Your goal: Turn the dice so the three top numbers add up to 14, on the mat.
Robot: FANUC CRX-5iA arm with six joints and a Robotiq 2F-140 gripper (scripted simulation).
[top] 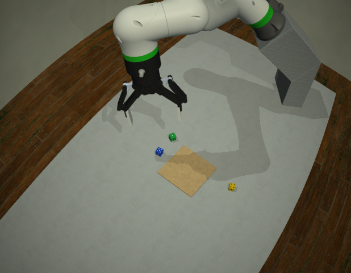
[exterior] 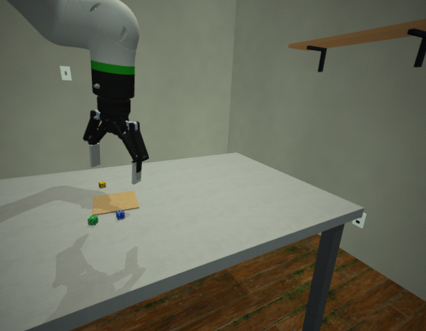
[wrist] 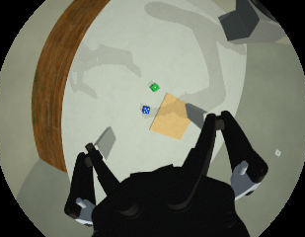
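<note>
The blue die lies 1 cm ahead of my hand, 2 cm to the left of it and 15 cm below it. From my hand the other things lie so: yellow die (6 cm ahead, 29 cm to the left, 15 cm below); then green die (6 cm behind, 4 cm to the left, 15 cm below); then tan mat (4 cm ahead, 13 cm to the left, 16 cm below).
</note>
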